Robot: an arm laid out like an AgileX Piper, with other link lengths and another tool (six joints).
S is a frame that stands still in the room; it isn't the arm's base.
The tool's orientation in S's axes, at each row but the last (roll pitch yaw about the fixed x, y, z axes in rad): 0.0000, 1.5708, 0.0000; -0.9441, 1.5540, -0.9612; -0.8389, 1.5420, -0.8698; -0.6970, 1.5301, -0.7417; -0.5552, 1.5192, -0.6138; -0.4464, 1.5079, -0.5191; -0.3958, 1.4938, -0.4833; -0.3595, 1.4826, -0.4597; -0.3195, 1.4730, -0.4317; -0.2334, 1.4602, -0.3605; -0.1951, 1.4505, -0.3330
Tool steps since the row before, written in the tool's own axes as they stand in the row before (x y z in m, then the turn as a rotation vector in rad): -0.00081, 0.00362, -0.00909, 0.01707, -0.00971, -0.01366; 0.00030, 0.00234, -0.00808, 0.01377, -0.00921, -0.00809; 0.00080, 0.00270, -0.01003, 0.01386, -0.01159, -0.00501; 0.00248, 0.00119, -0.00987, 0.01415, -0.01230, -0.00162; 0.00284, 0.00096, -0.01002, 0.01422, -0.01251, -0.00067; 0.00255, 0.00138, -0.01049, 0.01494, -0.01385, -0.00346; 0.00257, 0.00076, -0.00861, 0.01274, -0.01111, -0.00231; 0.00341, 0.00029, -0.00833, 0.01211, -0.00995, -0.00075; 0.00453, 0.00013, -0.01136, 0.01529, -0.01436, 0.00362; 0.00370, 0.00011, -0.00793, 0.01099, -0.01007, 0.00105; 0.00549, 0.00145, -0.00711, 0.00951, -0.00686, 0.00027
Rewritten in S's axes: -0.00909, 0.00362, 0.00081, -0.01366, -0.00971, -0.01707; -0.00804, 0.00247, -0.00041, -0.00811, -0.00926, -0.01372; -0.00992, 0.00299, -0.00105, -0.00511, -0.01173, -0.01370; -0.00973, 0.00156, -0.00282, -0.00175, -0.01260, -0.01387; -0.00982, 0.00145, -0.00330, -0.00081, -0.01287, -0.01389; -0.01021, 0.00205, -0.00318, -0.00365, -0.01403, -0.01473; -0.00831, 0.00141, -0.00320, -0.00241, -0.01132, -0.01254; -0.00796, 0.00097, -0.00409, -0.00080, -0.01029, -0.01182; -0.01083, 0.00119, -0.00557, 0.00331, -0.01528, -0.01444; -0.00743, 0.00095, -0.00453, 0.00088, -0.01054, -0.01055; -0.00617, 0.00218, -0.00632, 0.00039, -0.00720, -0.00925
